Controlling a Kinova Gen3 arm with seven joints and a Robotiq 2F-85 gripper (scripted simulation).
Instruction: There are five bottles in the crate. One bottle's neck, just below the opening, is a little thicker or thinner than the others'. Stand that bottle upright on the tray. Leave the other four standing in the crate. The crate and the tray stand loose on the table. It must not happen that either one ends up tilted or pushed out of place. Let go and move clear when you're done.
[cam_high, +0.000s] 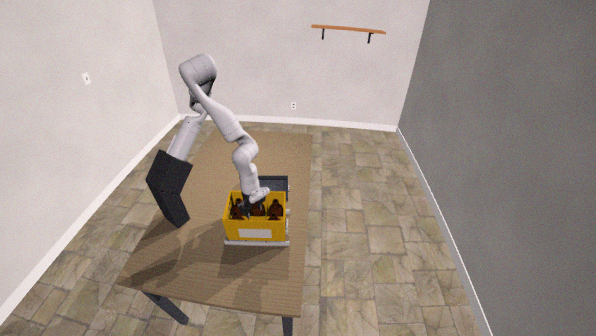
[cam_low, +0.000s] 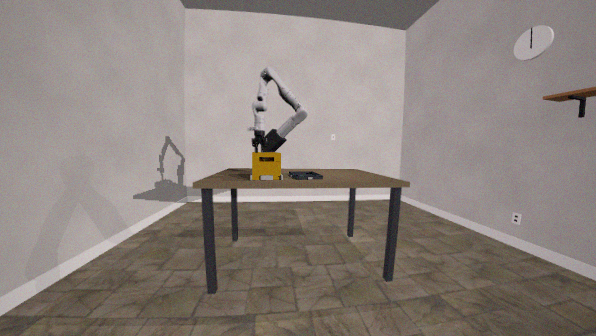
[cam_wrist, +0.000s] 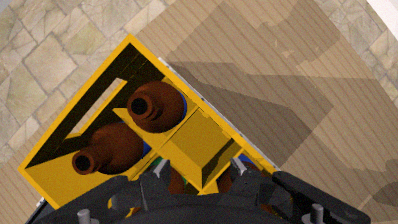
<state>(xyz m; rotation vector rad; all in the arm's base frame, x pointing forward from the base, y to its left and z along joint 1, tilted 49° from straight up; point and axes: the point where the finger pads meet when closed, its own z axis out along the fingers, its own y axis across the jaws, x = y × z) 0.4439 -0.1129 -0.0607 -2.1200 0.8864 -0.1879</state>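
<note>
The yellow crate lies 10 cm below my hand, 4 cm to the left of it and 1 cm behind it. From my hand the other things lie so: dark grey tray (33 cm to the left, 17 cm below, 3 cm behind).
</note>
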